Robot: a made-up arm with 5 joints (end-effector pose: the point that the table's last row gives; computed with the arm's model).
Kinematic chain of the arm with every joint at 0, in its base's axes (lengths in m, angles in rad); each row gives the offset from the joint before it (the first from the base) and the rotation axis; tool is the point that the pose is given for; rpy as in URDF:
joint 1: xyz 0.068 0 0.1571 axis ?
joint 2: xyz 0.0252 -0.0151 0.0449 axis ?
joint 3: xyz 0.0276 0 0.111 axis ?
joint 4: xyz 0.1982 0 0.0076 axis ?
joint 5: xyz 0.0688 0.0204 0 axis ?
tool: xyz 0 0 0 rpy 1.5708 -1.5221 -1.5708
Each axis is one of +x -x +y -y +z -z.
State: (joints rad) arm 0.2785 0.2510 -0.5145 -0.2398 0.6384
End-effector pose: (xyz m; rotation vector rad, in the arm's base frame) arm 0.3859 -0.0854 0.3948 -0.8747 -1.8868 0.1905
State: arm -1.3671 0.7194 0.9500 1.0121 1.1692
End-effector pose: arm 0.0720 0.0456 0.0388 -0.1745 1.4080 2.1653
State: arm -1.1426 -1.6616 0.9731 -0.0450 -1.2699
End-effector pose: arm 0.1095 0.1036 0.3973 2.1738 -0.7694 -0.0902
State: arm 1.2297 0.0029 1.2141 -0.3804 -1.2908
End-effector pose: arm 0.1315 -0.1632 0.0786 0.0532 -0.9690 -2.4211
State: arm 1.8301 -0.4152 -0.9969 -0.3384 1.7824
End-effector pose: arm 0.0687 -0.0180 0.5793 2.8963 -0.6207 -0.0129
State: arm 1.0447 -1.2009 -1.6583 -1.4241 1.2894
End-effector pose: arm -0.0727 0.2529 0.2532 0.3910 0.1784 0.1930
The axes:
joint 1: -z
joint 2: +y
joint 3: +y
joint 4: +y
joint 5: -x

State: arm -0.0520 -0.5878 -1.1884 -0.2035 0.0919
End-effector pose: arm -0.0208 0.0007 0.5653 -0.0120 2.7330 0.0270
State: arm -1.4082 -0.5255 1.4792 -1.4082 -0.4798
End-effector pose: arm 0.0913 0.1746 0.1848 1.7057 -1.1731 0.5504
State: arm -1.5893 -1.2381 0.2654 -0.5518 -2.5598
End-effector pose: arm 0.0620 0.0377 0.5011 2.6785 1.5626 -0.0350
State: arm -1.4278 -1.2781 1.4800 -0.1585 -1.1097
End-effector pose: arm 0.0900 0.1901 0.2252 1.4726 -0.4198 0.2148
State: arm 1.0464 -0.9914 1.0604 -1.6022 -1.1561
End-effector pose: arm 0.1468 -0.1257 0.3485 0.2472 -3.1152 -0.0530
